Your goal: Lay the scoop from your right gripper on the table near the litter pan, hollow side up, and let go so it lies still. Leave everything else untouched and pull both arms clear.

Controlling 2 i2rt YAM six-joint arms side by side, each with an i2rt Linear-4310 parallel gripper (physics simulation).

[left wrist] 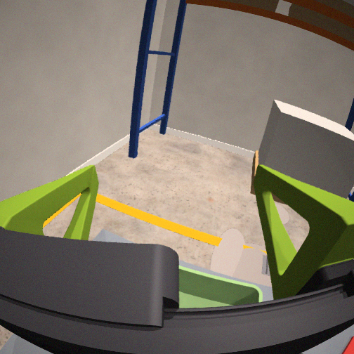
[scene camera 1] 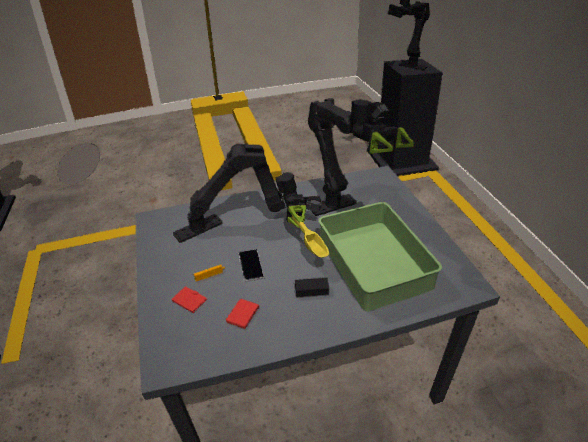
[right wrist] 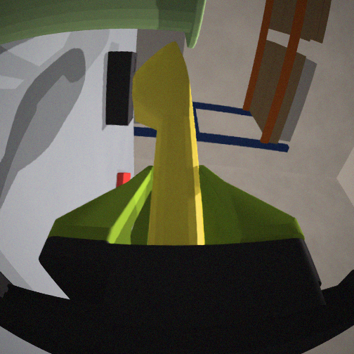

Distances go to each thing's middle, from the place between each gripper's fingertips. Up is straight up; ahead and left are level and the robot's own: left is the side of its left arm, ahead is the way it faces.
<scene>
The yellow scoop [right wrist: 161, 96] is 6 cm ahead of my right hand, 2 cm to the left of it and 1 cm below it. Round my right hand: green litter pan [scene camera 1: 382, 261] 23 cm to the left, 17 cm ahead, 5 cm below; then black block [right wrist: 121, 65] 24 cm ahead, 8 cm below, 2 cm to the right.
Now: the green litter pan 2 cm ahead of my left hand, 6 cm to the right of it and 41 cm below it. The rest, counted from my left hand: yellow scoop (9 cm behind, 28 cm to the right, 37 cm below); then black block (9 cm ahead, 32 cm to the right, 44 cm below).
</scene>
